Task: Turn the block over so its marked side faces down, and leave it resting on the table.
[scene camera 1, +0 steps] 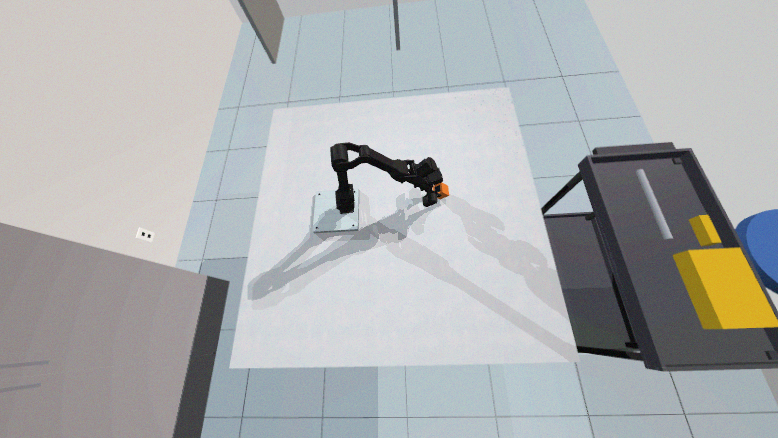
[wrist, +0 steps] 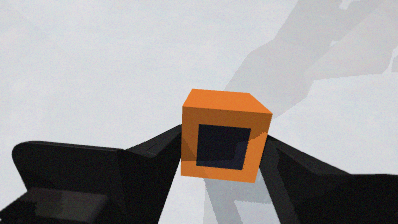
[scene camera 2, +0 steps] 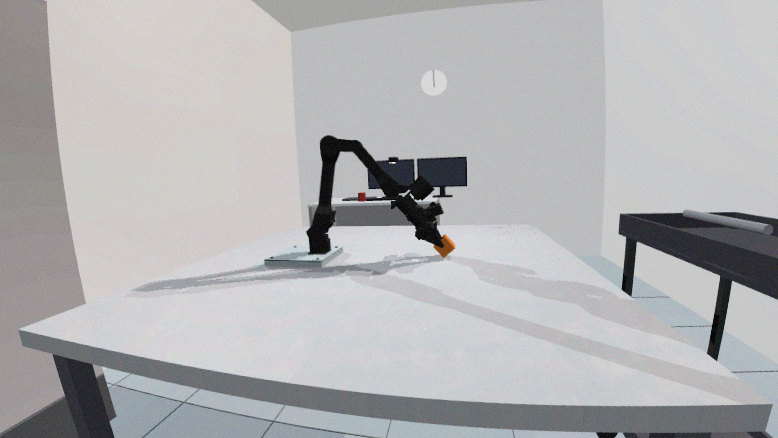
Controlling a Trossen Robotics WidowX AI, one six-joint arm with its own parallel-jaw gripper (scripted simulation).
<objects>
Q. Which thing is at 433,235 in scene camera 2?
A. The gripper.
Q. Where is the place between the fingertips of the gripper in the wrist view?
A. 219,133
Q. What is the gripper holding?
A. An orange block.
</objects>
